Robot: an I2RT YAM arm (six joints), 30 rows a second.
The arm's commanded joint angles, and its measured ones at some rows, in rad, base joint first. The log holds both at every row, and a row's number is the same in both.
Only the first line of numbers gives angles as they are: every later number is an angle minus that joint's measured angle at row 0.
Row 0, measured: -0.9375 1.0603 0.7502 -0.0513 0.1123 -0.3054
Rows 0 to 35, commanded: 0.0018 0.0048 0.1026 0.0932 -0.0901 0.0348; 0.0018 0.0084 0.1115 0.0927 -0.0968 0.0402; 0.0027 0.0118 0.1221 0.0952 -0.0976 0.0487; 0.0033 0.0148 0.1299 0.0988 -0.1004 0.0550; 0.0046 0.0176 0.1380 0.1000 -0.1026 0.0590; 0.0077 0.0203 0.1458 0.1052 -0.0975 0.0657; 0.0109 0.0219 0.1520 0.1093 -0.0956 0.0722; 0.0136 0.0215 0.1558 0.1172 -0.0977 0.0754; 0.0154 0.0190 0.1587 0.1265 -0.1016 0.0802; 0.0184 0.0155 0.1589 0.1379 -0.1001 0.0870; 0.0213 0.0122 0.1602 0.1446 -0.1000 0.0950; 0.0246 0.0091 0.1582 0.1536 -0.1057 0.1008; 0.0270 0.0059 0.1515 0.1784 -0.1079 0.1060; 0.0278 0.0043 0.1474 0.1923 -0.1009 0.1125; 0.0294 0.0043 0.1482 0.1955 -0.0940 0.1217; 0.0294 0.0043 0.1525 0.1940 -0.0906 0.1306; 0.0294 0.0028 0.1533 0.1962 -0.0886 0.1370; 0.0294 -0.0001 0.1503 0.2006 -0.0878 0.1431; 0.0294 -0.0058 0.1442 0.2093 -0.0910 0.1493; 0.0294 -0.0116 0.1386 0.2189 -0.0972 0.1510; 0.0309 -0.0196 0.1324 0.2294 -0.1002 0.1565; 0.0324 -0.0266 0.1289 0.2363 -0.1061 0.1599; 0.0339 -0.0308 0.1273 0.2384 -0.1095 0.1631; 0.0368 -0.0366 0.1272 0.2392 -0.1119 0.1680; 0.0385 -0.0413 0.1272 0.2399 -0.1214 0.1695; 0.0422 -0.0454 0.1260 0.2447 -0.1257 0.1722; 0.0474 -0.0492 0.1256 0.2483 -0.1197 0.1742; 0.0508 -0.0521 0.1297 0.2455 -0.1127 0.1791; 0.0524 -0.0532 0.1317 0.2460 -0.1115 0.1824; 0.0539 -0.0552 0.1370 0.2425 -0.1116 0.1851; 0.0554 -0.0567 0.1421 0.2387 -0.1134 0.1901; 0.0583 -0.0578 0.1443 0.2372 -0.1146 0.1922; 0.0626 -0.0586 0.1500 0.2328 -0.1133 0.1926; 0.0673 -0.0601 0.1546 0.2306 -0.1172 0.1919; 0.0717 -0.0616 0.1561 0.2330 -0.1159 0.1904; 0.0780 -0.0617 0.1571 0.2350 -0.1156 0.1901
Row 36, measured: 0.0382 0.0126 0.0560 -0.1312 -0.0568 0.1625
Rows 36 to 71, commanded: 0.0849 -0.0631 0.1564 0.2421 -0.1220 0.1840; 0.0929 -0.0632 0.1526 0.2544 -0.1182 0.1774; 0.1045 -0.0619 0.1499 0.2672 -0.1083 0.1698; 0.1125 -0.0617 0.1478 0.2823 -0.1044 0.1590; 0.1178 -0.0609 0.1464 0.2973 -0.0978 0.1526; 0.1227 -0.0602 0.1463 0.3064 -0.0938 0.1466; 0.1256 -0.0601 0.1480 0.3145 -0.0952 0.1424; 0.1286 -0.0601 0.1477 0.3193 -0.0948 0.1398; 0.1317 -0.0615 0.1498 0.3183 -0.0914 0.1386; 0.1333 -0.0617 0.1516 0.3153 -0.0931 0.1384; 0.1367 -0.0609 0.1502 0.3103 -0.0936 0.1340; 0.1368 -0.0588 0.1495 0.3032 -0.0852 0.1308; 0.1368 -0.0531 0.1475 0.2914 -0.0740 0.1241; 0.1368 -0.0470 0.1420 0.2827 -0.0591 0.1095; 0.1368 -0.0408 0.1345 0.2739 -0.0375 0.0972; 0.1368 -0.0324 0.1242 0.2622 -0.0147 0.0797; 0.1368 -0.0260 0.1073 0.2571 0.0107 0.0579; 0.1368 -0.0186 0.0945 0.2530 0.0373 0.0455; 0.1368 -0.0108 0.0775 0.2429 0.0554 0.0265; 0.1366 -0.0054 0.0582 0.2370 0.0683 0.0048; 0.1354 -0.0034 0.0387 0.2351 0.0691 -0.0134; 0.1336 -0.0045 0.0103 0.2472 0.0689 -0.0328; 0.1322 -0.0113 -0.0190 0.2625 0.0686 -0.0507; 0.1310 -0.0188 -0.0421 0.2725 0.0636 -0.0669; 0.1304 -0.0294 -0.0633 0.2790 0.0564 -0.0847; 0.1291 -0.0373 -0.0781 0.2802 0.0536 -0.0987; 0.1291 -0.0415 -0.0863 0.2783 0.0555 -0.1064; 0.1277 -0.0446 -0.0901 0.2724 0.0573 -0.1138; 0.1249 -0.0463 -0.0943 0.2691 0.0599 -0.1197; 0.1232 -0.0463 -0.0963 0.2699 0.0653 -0.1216; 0.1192 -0.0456 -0.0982 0.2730 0.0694 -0.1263; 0.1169 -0.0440 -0.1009 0.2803 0.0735 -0.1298; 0.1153 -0.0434 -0.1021 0.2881 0.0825 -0.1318; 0.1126 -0.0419 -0.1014 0.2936 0.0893 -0.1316; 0.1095 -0.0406 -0.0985 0.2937 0.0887 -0.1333; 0.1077 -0.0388 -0.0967 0.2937 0.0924 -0.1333
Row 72, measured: 0.1198 -0.0179 -0.1026 0.2212 0.0706 -0.1125
